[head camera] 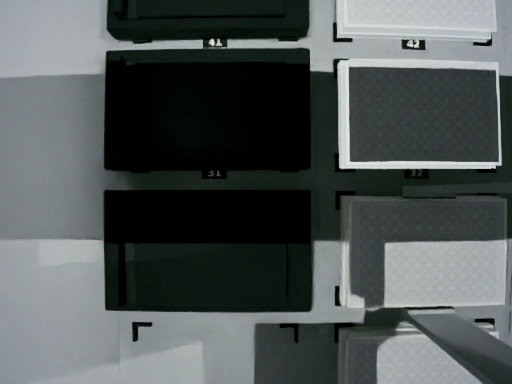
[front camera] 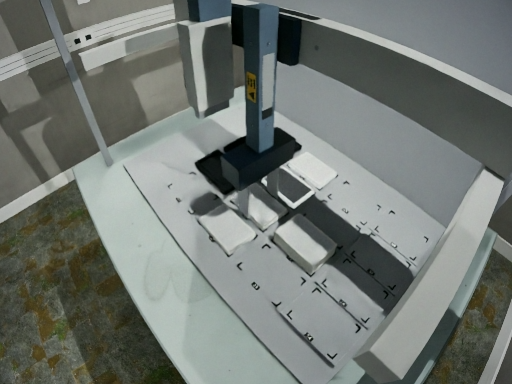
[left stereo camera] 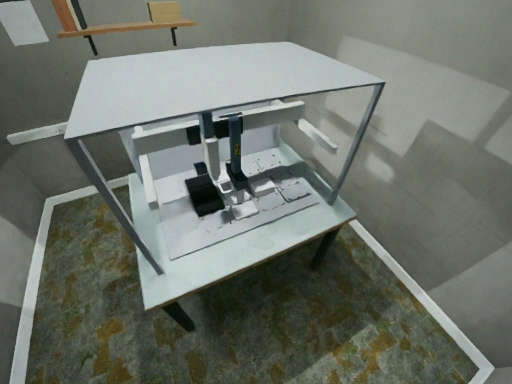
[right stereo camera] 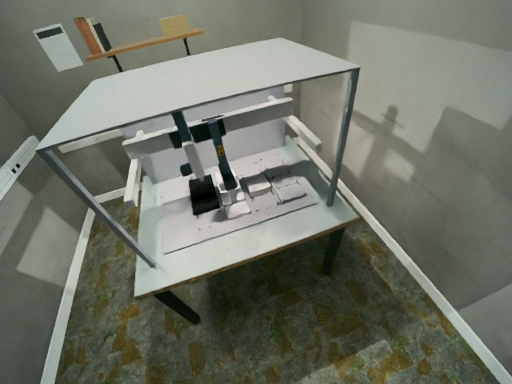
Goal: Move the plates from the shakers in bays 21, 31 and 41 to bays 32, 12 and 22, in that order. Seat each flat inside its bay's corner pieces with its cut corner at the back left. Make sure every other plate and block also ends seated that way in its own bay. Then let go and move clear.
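Where they show: gripper, between the fingertips: [head camera: 425,251] [front camera: 258,204] [left stereo camera: 237,196] [right stereo camera: 232,196]; robot's base, origin of its link: [front camera: 168,186] [left stereo camera: 207,231] [right stereo camera: 199,229].
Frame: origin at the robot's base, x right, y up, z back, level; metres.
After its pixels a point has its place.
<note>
My gripper [front camera: 258,197] {x -0.149, y 0.012, z -0.228 m} [head camera: 429,252] {x -0.149, y 0.012, z -0.228 m} is shut on a white plate [front camera: 265,212] {x -0.141, y 0.019, z -0.262 m} [head camera: 450,275] {x -0.132, y 0.019, z -0.244 m} at bay 22, one jaw along its front edge and one along its back edge. The plate looks level and at most a little above the mat. White plates lie at bay 32 [front camera: 289,186] {x -0.254, y 0.014, z -0.236 m} [head camera: 425,115] {x -0.254, y 0.014, z -0.228 m} and bay 12 [front camera: 227,230] {x -0.037, y 0.014, z -0.241 m} [head camera: 360,360] {x -0.065, y 0.014, z -0.178 m}. The black shakers of bay 21 [head camera: 210,275] {x -0.135, y 0.024, z -0.064 m}, bay 31 [head camera: 210,115] {x -0.251, y 0.024, z -0.064 m} and bay 41 [head camera: 210,20] {x -0.325, y 0.019, z -0.063 m} show no plate on them in the head view. The cut corner of the gripped plate is not clear.
Another white plate [front camera: 311,170] {x -0.350, y 0.014, z -0.234 m} [head camera: 415,10] {x -0.338, y 0.014, z -0.223 m} lies at bay 42, behind bay 32. A taller white block [front camera: 305,242] {x -0.140, y 0.042, z -0.399 m} stands in the column right of the plates. The pipetting stage [front camera: 207,65] hangs left of the gripper's column. Corner pieces mark further bays to the right.
</note>
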